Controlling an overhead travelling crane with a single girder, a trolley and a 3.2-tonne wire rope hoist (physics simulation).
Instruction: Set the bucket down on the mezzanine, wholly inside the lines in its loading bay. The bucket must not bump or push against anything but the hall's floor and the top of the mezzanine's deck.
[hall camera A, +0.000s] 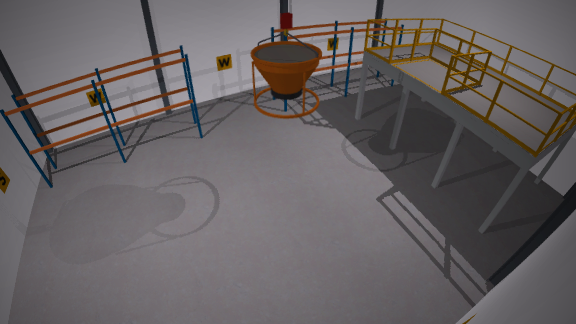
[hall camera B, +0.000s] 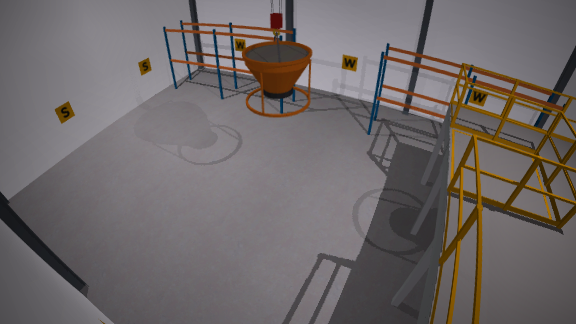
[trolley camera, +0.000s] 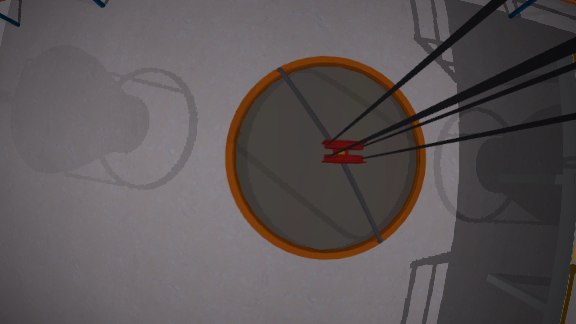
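The orange bucket (hall camera A: 286, 75) (hall camera B: 277, 77) (trolley camera: 310, 165) hangs upright from its bail, high over the hall floor, its base ring off the floor. My gripper, the hook (hall camera A: 285, 32) (hall camera B: 276, 33) (trolley camera: 342, 152) under the red block, holds the bail above the bucket's middle; its closure is too small to see. The mezzanine (hall camera A: 490, 134) (hall camera B: 520, 260) stands to the right of the bucket in all views, with a gap between them in the trolley view. Its loading bay's deck (hall camera A: 425, 71) (hall camera B: 500, 160) has yellow lines, partly hidden behind railings in hall camera B.
Yellow railings (hall camera A: 495, 100) (hall camera B: 479, 250) edge the mezzanine and a cage-like frame stands beside the bay. Two blue-and-orange racks stand along the W wall: the left rack (hall camera A: 198, 120) (hall camera B: 218, 65) and the right rack (hall camera A: 350, 50) (hall camera B: 375, 100). Bucket shadows lie on the floor.
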